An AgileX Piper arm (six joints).
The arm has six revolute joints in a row. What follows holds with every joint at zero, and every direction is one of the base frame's. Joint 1 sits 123.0 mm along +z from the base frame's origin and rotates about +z. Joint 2 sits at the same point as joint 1 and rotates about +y. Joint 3 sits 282.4 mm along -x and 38.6 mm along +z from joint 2 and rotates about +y. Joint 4 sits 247.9 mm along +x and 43.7 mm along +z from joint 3 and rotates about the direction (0.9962, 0, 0.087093). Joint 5 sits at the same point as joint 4 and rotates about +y. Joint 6 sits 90.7 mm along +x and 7.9 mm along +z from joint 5 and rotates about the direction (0.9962, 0, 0.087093). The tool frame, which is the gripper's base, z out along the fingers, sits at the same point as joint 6; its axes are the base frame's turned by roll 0.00, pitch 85.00 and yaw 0.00 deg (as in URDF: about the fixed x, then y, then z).
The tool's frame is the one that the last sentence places.
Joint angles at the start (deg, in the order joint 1, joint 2, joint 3, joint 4, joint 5, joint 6): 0.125, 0.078, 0.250, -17.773, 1.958, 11.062
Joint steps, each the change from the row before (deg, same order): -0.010, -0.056, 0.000, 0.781, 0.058, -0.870; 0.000, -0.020, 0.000, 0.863, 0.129, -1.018; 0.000, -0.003, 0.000, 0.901, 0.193, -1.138; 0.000, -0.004, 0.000, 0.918, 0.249, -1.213; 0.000, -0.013, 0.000, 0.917, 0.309, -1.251; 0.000, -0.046, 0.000, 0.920, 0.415, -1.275; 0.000, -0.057, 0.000, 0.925, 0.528, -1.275; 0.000, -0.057, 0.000, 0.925, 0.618, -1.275; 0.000, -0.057, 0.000, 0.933, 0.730, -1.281; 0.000, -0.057, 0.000, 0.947, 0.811, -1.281; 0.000, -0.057, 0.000, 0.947, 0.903, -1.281; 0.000, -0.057, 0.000, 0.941, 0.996, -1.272
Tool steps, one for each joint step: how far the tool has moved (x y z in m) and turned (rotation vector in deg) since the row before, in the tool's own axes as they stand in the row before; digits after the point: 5 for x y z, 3 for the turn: 0.00004, 0.00001, -0.00008, 0.001, 0.008, -0.089; 0.00019, 0.00001, -0.00003, -0.007, 0.113, -0.155; 0.00031, 0.00001, 0.00000, -0.006, 0.193, -0.238; 0.00040, 0.00001, -0.00001, -0.006, 0.248, -0.296; 0.00048, 0.00001, -0.00002, -0.009, 0.299, -0.335; 0.00062, 0.00001, -0.00007, -0.008, 0.372, -0.356; 0.00079, 0.00003, -0.00009, -0.016, 0.474, -0.351; 0.00093, 0.00005, -0.00009, -0.033, 0.564, -0.352; 0.00111, 0.00009, -0.00009, -0.055, 0.675, -0.350; 0.00123, 0.00014, -0.00009, -0.086, 0.754, -0.338; 0.00138, 0.00019, -0.00009, -0.120, 0.844, -0.339; 0.00152, 0.00025, -0.00009, -0.159, 0.933, -0.338
